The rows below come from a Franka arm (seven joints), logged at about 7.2 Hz.
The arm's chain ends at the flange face. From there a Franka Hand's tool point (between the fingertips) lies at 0.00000 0.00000 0.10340 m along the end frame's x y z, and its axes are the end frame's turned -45 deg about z.
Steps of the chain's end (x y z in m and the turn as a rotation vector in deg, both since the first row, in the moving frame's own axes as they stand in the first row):
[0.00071, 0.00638, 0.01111, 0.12, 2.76, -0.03]
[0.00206, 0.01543, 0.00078, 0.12, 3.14, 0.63]
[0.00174, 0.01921, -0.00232, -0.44, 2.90, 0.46]
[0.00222, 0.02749, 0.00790, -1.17, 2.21, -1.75]
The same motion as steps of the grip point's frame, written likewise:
[-0.00033, 0.00838, 0.01099, -1.87, 2.04, -0.03]
[-0.00532, 0.01624, 0.00062, -2.14, 2.31, 0.63]
[-0.00923, 0.01909, -0.00246, -2.36, 1.74, 0.46]
[-0.01648, 0.02530, 0.00780, -2.39, 0.74, -1.75]

